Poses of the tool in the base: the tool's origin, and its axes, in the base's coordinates. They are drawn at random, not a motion.
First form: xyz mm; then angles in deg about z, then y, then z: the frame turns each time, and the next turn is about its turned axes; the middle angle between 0 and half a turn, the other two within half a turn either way.
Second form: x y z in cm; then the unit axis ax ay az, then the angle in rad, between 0 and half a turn. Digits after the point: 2 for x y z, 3 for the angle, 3 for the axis.
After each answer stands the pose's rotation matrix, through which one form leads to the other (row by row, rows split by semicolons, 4 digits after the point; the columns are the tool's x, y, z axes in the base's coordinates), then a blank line. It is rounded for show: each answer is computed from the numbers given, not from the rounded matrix.
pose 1, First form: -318.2 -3.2 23.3 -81.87 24.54 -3.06
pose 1, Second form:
-31.82 -0.32 2.33 0.195 0.237 -0.952 1.532
0.0756 0.9954 0.0587; -0.9068 0.0931 -0.4112; -0.4147 -0.0222 0.9097

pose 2, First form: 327.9 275.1 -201.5 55.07 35.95 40.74
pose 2, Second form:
32.79 27.51 -20.15 -0.050 0.397 0.916 1.759
-0.1839 -0.9237 0.3361; 0.8765 0.0007 0.4813; -0.4448 0.3831 0.8095

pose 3, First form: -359.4 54.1 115.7 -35.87 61.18 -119.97
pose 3, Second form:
-35.94 5.41 11.57 -0.347 0.384 -0.856 2.779
-0.7027 0.0457 0.7100; -0.5609 -0.6495 -0.5134; 0.4377 -0.7590 0.4821

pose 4, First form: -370.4 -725.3 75.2 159.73 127.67 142.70
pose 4, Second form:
-37.04 -72.53 7.52 0.144 -0.962 -0.230 2.348
-0.6660 -0.0718 -0.7425; -0.4000 0.8745 0.2742; 0.6297 0.4797 -0.6111

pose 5, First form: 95.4 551.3 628.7 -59.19 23.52 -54.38
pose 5, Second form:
9.54 55.13 62.87 0.010 0.241 -0.970 2.010
-0.4247 0.8820 0.2044; -0.8750 -0.3419 -0.3427; -0.2324 -0.3244 0.9169

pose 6, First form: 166.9 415.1 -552.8 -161.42 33.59 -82.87
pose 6, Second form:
16.69 41.51 -55.28 -0.213 -0.260 0.942 2.073
-0.4142 -0.7439 -0.5244; 0.9076 -0.3810 -0.1763; -0.0687 -0.5490 0.8330

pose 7, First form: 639.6 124.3 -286.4 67.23 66.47 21.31
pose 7, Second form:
63.96 12.43 -28.64 -0.267 0.630 0.729 1.857
-0.1911 -0.9152 0.3549; 0.4836 0.2268 0.8454; -0.8542 0.3332 0.3992

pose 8, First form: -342.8 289.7 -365.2 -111.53 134.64 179.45
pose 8, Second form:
-34.28 28.97 -36.52 0.552 -0.802 0.227 2.491
-0.2489 -0.9327 -0.2611; -0.6571 0.3607 -0.6619; 0.7115 0.0068 -0.7026

